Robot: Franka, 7 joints.
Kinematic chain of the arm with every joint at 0, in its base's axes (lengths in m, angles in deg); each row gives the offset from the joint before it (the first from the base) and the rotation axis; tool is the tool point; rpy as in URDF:
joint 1: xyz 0 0 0.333 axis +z
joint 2: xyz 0 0 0 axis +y
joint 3: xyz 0 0 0.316 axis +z
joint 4: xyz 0.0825 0 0 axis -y
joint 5: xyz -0.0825 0 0.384 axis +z
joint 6: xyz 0 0 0 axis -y
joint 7: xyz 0.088 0 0 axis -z
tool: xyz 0 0 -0.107 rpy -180 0 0
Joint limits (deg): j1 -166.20..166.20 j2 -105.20..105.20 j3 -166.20..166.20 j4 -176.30..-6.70 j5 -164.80..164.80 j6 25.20..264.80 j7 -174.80..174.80
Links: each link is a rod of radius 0.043 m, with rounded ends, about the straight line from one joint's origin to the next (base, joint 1, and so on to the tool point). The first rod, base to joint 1, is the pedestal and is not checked.
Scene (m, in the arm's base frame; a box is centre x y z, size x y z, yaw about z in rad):
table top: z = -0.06
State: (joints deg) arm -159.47 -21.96 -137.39 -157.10 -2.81 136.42 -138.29
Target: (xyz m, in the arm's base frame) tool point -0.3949 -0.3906 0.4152
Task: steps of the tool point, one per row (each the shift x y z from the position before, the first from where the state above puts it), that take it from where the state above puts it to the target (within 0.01 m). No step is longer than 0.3 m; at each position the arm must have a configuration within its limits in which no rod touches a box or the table.
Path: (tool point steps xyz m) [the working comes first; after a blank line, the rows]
Joints at the target: -78.61 -1.06 -56.73 -127.52 -5.03 147.26 -138.29
Straight joint move there: clear.

1: -0.1326 0.0788 0.0497
2: -0.1755 -0.0011 0.0582
3: -0.1705 -0.0997 0.0604
4: -0.1117 -0.1887 0.0562
5: -0.0094 -0.2387 0.0469
6: 0.1107 -0.2308 0.0348

